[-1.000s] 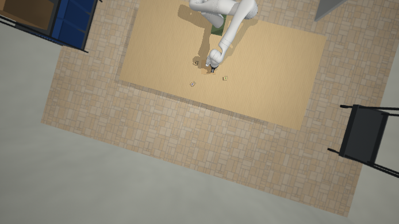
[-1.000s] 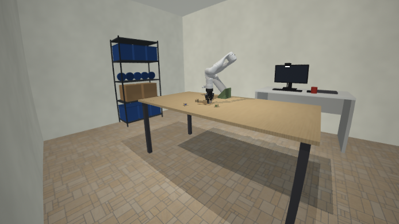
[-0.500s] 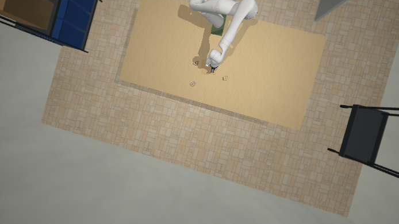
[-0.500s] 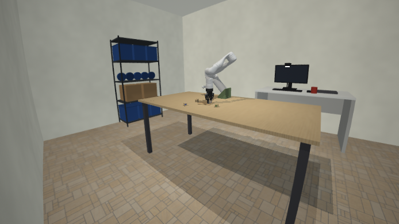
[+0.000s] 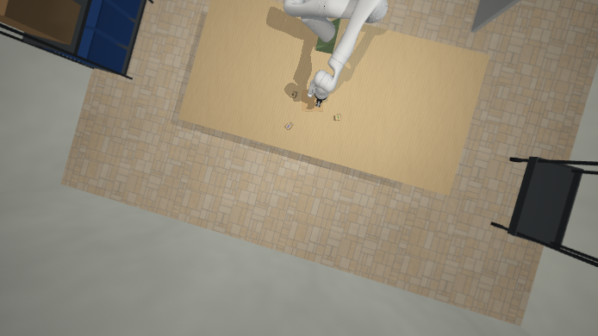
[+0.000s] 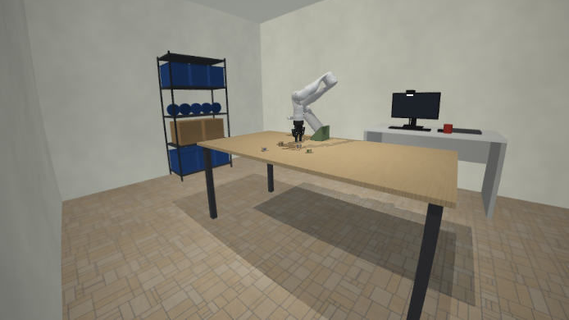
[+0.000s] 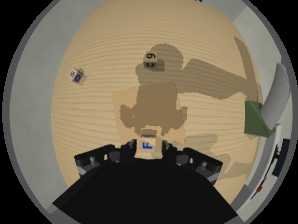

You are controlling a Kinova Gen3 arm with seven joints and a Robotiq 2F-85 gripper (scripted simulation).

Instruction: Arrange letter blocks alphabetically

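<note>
Right now the green-marked block is 80 mm ahead of my hand, 140 mm to the left of it and 50 mm below it. The rest, counted from my hand: tan mat 40 mm to the right, 60 mm below.
</note>
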